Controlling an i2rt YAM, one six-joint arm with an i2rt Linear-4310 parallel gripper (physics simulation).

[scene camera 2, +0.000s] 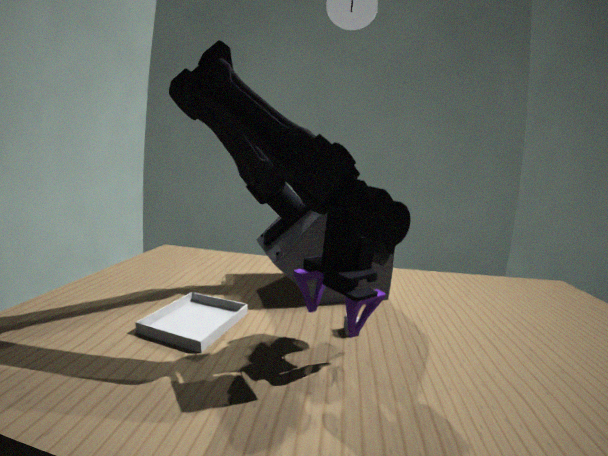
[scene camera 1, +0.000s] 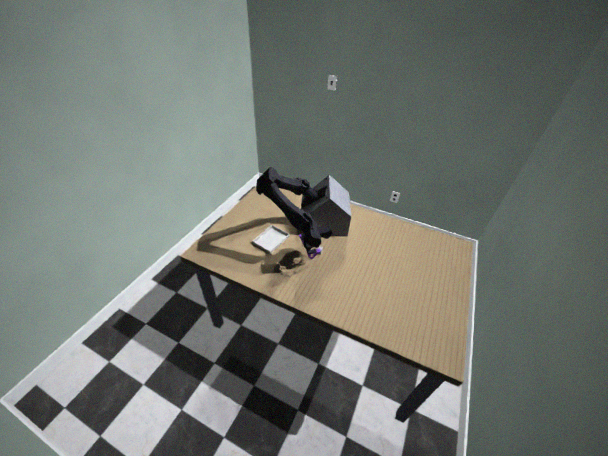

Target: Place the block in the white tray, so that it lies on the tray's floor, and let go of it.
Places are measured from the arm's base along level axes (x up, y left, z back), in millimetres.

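Where they show: gripper, fingertip midpoint: (scene camera 2: 331, 323) (scene camera 1: 308, 252); arm's base, link origin: (scene camera 2: 297, 214) (scene camera 1: 314, 197).
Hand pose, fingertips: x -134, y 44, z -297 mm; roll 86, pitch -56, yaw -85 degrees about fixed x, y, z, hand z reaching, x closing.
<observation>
Each offset is from my fingertips to the top centre of the thing. Level surfaces: height alone.
The small light grey block @(dx -16, dy +51, dz +59 mm) (scene camera 2: 346, 325) is on the table, mostly hidden behind the right-hand purple finger in the scene camera 2 view. In the scene camera 1 view it is too small and too covered by the finger to make out clearly. My gripper (scene camera 1: 306, 248) (scene camera 2: 332, 322) points down with its two purple fingers wide apart, open, low over the table. One fingertip is in front of the block; whether they touch I cannot tell. The white tray @(dx -25, dy -232, dz +71 mm) (scene camera 1: 256, 244) (scene camera 2: 167, 340) lies flat to the left of the gripper, its visible floor bare.
The grey box-shaped base (scene camera 1: 337, 212) (scene camera 2: 305, 250) stands behind the gripper. The black arm (scene camera 1: 287, 205) (scene camera 2: 270, 135) rises up and to the left, then comes down to the gripper. The wooden table @(dx -45 mm) (scene camera 1: 400, 280) (scene camera 2: 480, 360) has its front edge toward the checkered floor.
</observation>
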